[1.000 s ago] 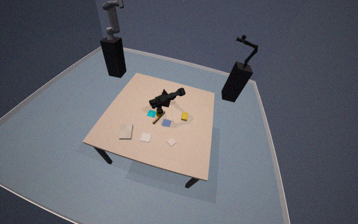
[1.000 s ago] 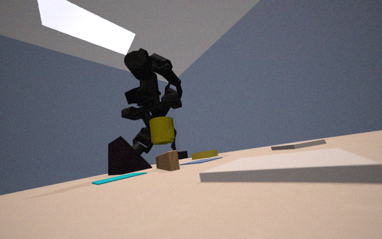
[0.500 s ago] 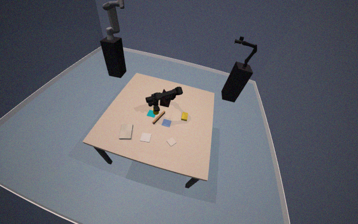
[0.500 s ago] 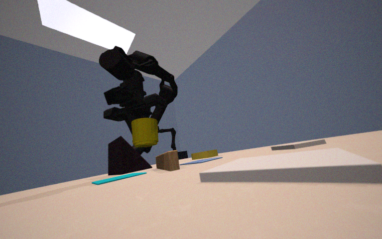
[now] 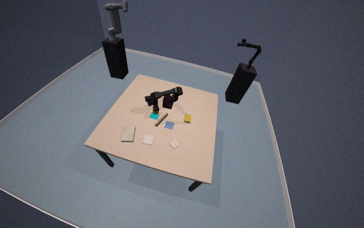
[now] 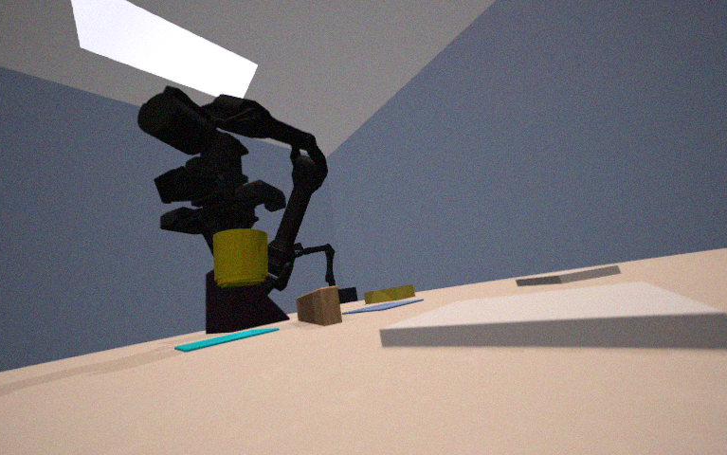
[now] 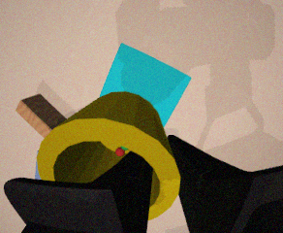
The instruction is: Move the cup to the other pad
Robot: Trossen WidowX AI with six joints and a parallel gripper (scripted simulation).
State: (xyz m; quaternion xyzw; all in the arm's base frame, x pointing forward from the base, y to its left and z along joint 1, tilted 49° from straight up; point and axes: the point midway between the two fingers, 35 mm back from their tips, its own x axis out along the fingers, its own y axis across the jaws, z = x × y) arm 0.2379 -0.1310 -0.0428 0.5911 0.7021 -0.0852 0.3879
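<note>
Now: gripper tip 11 cm above the cyan pad, 2 cm short of it and 1 cm to the left of it. From my gripper tip the other things lie so: red marble (3 cm to the left, 2 cm below, 2 cm ahead); then curved wooden block (10 cm to the left, 9 cm below, 6 cm ahead); then cup (2 cm ahead, 1 cm to the left).
</note>
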